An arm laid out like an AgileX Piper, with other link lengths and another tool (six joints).
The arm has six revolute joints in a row. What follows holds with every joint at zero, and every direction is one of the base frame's.
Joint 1 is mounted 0.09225 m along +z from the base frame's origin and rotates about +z.
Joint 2 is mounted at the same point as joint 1 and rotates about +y.
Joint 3 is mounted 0.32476 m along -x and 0.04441 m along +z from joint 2 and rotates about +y.
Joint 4 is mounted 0.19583 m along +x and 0.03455 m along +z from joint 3 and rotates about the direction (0.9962, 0, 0.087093).
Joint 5 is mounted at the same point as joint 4 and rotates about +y.
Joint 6 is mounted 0.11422 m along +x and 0.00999 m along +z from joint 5 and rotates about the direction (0.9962, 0, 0.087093).
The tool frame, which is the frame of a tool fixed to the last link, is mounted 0.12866 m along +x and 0.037 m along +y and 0.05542 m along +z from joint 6; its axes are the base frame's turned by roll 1.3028, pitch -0.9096 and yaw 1.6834 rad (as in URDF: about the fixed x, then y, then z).
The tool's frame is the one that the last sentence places.
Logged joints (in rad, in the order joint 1, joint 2, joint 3, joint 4, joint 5, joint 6), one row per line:
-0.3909 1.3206 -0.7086 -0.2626 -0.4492 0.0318
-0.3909 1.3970 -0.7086 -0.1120 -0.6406 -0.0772
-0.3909 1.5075 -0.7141 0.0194 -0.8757 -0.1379
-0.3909 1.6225 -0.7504 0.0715 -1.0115 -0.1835
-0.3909 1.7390 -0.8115 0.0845 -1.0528 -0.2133
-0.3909 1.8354 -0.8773 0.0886 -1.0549 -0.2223
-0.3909 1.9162 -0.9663 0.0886 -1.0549 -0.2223
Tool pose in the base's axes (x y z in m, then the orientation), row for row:
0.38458 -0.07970 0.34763 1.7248 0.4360 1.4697
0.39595 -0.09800 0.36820 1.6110 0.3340 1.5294
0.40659 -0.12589 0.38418 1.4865 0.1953 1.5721
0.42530 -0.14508 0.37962 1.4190 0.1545 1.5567
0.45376 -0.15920 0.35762 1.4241 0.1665 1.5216
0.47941 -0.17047 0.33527 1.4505 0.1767 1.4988
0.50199 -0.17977 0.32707 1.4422 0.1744 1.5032
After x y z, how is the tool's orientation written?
As a rotation vector, in radians.
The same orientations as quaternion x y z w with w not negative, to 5 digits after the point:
0.68339 0.17275 0.58232 0.40501
0.64651 0.13404 0.61377 0.43284
0.60548 0.07955 0.64035 0.46585
0.58479 0.06367 0.64154 0.49234
0.58927 0.06890 0.62961 0.50160
0.59991 0.07308 0.61989 0.50051
0.59679 0.07217 0.62203 0.50171

